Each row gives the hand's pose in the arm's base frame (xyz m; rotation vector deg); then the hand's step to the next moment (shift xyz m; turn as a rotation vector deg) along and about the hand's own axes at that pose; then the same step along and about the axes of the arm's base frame.
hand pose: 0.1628 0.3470 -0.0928 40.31 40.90 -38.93
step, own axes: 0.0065 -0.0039 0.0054 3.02 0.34 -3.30
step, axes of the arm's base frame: 0.0026 -0.0083 -0.0032 0.85 1.78 -4.03
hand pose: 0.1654 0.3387 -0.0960 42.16 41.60 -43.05
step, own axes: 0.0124 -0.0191 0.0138 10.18 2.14 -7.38
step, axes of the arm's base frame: -0.0045 -0.0249 -0.0083 4.80 3.57 -11.26
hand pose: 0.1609 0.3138 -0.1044 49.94 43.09 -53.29
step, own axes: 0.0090 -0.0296 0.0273 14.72 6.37 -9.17
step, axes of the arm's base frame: -0.0183 -0.0368 -0.0041 10.14 4.91 -14.64
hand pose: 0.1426 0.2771 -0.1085 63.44 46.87 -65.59
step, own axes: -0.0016 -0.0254 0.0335 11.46 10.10 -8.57
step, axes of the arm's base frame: -0.0262 -0.0326 0.0046 12.92 5.38 -10.53
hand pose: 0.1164 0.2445 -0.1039 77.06 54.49 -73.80
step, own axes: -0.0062 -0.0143 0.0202 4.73 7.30 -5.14
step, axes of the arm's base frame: -0.0187 -0.0165 0.0056 8.70 3.20 -4.02
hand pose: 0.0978 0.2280 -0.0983 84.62 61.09 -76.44
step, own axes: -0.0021 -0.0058 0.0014 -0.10 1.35 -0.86
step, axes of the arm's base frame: -0.0061 0.0001 0.0017 1.52 0.46 0.22
